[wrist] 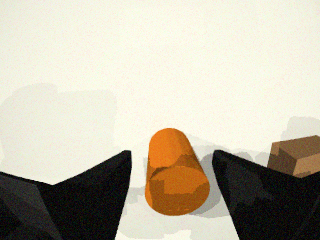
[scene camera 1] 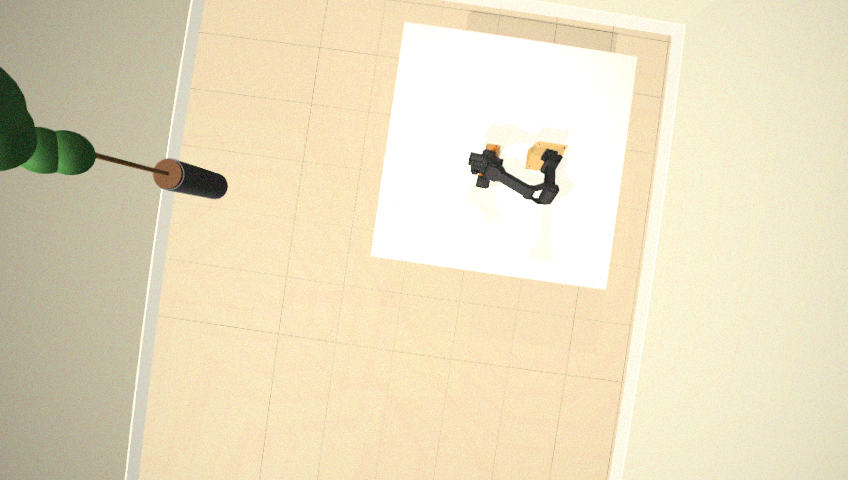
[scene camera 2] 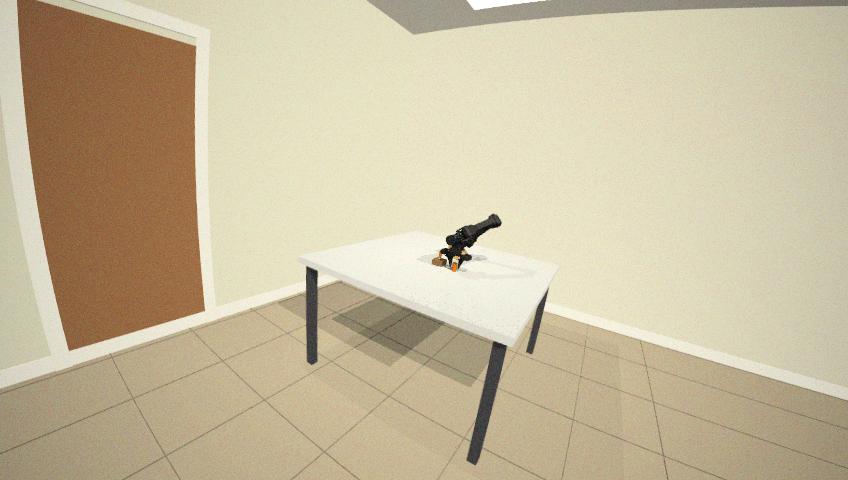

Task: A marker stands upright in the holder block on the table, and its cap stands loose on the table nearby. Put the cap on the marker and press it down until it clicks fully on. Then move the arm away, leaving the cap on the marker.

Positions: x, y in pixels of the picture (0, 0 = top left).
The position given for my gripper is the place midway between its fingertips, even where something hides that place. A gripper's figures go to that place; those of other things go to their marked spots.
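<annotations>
Lens distances: my gripper [wrist: 173, 157], 100 mm from the lens; an orange marker cap [wrist: 176, 184], 70 mm from the lens.
</annotations>
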